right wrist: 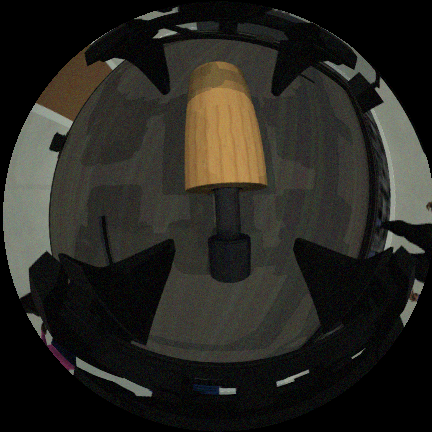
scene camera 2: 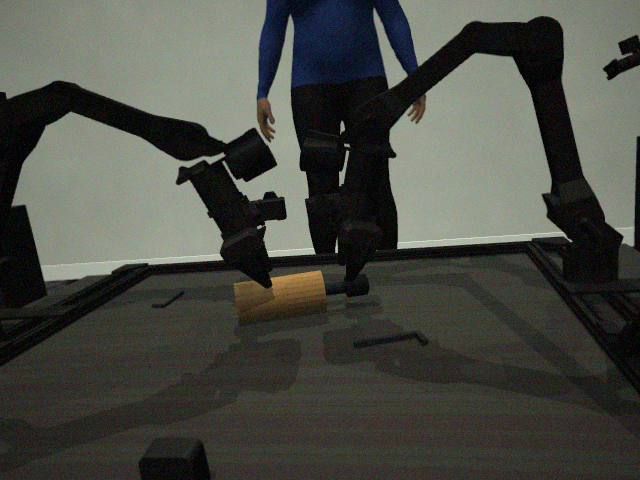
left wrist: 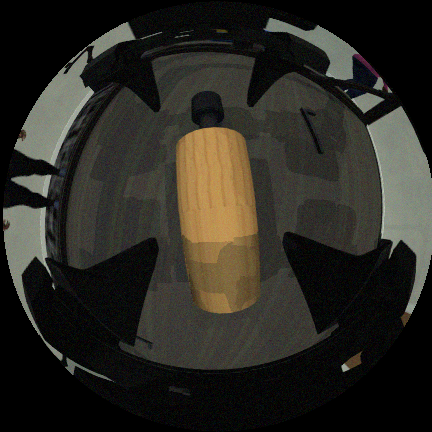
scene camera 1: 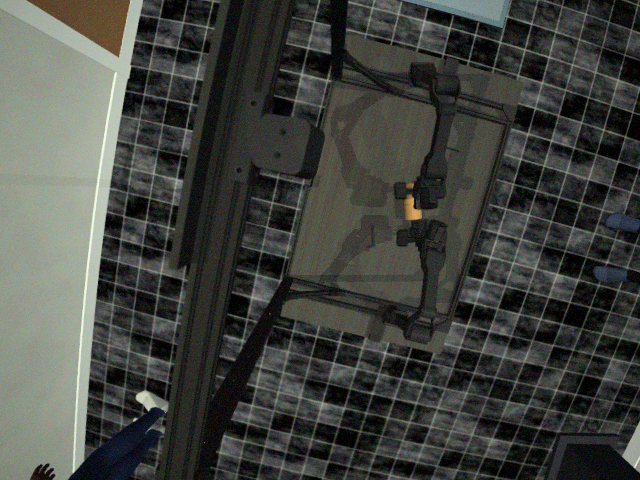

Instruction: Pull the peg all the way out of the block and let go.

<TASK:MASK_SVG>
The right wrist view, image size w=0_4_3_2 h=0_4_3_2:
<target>my left gripper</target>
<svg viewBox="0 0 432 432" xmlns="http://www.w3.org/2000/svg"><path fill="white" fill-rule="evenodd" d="M84 52L87 66L98 60L103 62L113 57L131 62L145 74L162 94L167 94L170 91L169 74L162 38L152 37L158 32L158 29L183 23L216 20L238 21L284 31L288 40L280 39L271 81L271 93L275 96L278 96L304 69L313 63L330 61L336 65L344 64L354 70L357 59L356 54L347 44L315 23L293 22L266 13L272 7L236 1L191 2L158 9L157 11L167 12L171 11L173 7L178 6L178 12L165 14L149 20L130 19L99 37Z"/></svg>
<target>my right gripper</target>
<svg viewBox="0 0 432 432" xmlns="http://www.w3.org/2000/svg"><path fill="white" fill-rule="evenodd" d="M415 258L402 245L393 254L393 246L366 259L356 259L306 239L295 238L293 252L313 300L322 333L325 334L342 323L343 326L293 351L237 362L181 359L130 343L133 340L146 345L154 314L171 269L175 253L173 239L165 239L103 267L82 262L64 253L58 253L58 261L46 250L28 268L35 307L48 332L58 344L86 363L115 376L124 377L152 390L151 396L137 396L114 381L74 366L73 375L84 385L116 406L158 423L192 430L234 431L263 427L302 415L330 401L365 375L385 354L404 327L400 313L404 310L414 283ZM187 384L235 388L236 394L198 393L198 390L187 389ZM309 371L294 378L294 381L276 386L276 380L307 369Z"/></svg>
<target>wooden block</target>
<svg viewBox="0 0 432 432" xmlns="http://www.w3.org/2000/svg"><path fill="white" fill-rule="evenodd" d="M197 66L189 76L184 133L185 191L190 193L214 193L215 188L238 187L238 192L267 187L258 122L243 72L236 65L224 61L211 61Z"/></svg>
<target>dark peg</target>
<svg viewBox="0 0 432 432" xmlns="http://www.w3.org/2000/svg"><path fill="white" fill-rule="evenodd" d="M221 187L214 189L216 234L211 235L207 239L209 267L212 278L220 282L231 283L241 281L250 274L250 236L240 233L238 187Z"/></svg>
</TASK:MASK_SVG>
